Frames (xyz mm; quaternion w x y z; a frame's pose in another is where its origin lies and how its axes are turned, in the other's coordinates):
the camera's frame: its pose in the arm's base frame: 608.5 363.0 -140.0 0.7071 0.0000 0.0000 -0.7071
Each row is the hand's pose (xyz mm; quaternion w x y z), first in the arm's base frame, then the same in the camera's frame.
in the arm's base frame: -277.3 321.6 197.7 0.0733 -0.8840 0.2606 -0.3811
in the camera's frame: 41.4 -885.8 337.7 0.3213 -0.8094 -0.4408 -0.2176
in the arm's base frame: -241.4 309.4 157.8 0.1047 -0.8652 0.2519 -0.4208
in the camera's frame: 53.6 -849.9 297.8 0.3716 -0.7899 -0.4337 -0.2235
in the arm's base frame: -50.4 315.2 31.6 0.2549 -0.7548 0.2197 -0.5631
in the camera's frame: 47.8 -658.9 171.6 0.5784 -0.6891 -0.3784 -0.2179
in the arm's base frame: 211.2 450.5 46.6 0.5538 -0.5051 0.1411 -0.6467
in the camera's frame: -87.5 -397.3 186.6 0.8489 -0.4569 -0.2574 -0.0657
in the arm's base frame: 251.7 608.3 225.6 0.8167 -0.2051 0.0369 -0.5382
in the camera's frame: -245.3 -356.8 365.6 0.9580 -0.1711 -0.1189 0.1969
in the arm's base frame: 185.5 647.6 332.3 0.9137 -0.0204 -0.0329 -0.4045
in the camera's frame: -284.6 -423.0 472.3 0.9321 0.0088 -0.0377 0.3601
